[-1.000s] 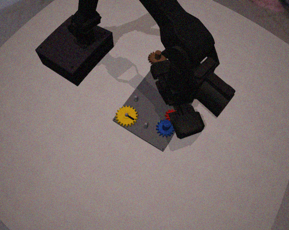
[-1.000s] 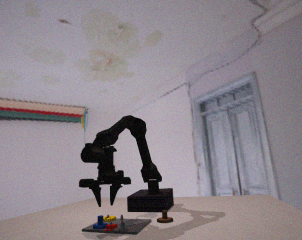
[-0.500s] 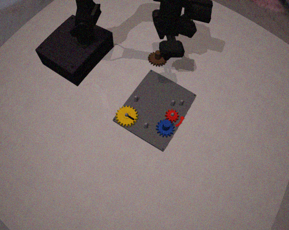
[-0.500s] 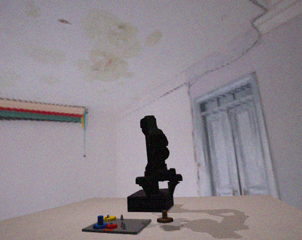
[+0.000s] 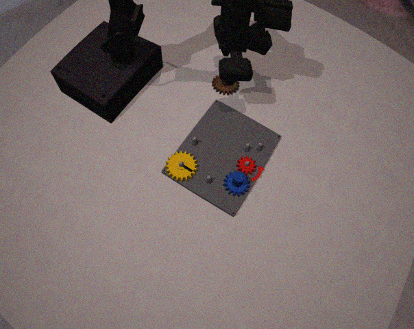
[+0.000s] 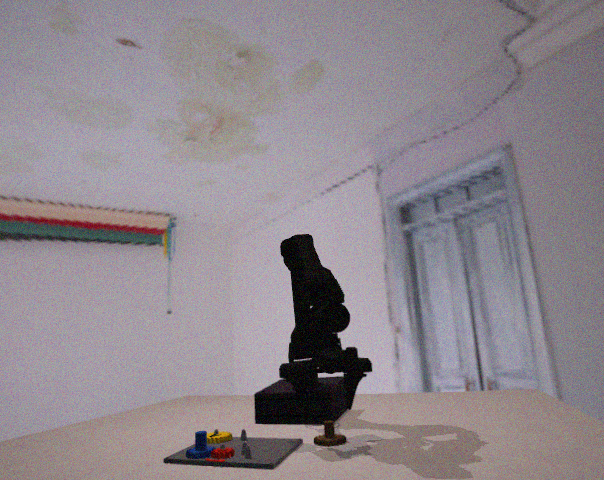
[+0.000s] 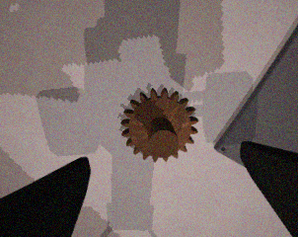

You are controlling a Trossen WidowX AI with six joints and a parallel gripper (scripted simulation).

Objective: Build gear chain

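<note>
The brown gear is 40 mm below my gripper tip. The rest, counted from my gripper tip: blue gear 190 mm to the right, 170 mm ahead, 30 mm below; red arrow 190 mm ahead, 140 mm to the right, 50 mm below; red gear 160 mm ahead, 150 mm to the right, 40 mm below.
</note>
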